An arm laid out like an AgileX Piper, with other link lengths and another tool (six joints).
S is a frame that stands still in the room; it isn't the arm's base.
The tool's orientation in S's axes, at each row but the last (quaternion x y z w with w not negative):
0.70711 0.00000 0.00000 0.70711
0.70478 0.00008 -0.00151 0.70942
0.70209 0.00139 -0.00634 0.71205
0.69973 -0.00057 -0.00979 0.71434
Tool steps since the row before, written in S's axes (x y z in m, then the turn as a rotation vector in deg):
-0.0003 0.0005 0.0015 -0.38 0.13 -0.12
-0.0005 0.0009 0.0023 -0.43 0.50 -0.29
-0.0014 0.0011 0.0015 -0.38 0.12 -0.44
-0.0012 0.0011 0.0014 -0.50 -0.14 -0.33
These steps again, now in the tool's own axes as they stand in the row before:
-0.0003 0.0015 -0.0005 -0.38 -0.12 -0.13
-0.0005 0.0023 -0.0009 -0.43 -0.29 -0.50
-0.0014 0.0015 -0.0011 -0.38 -0.44 -0.12
-0.0012 0.0014 -0.0011 -0.49 -0.34 0.14

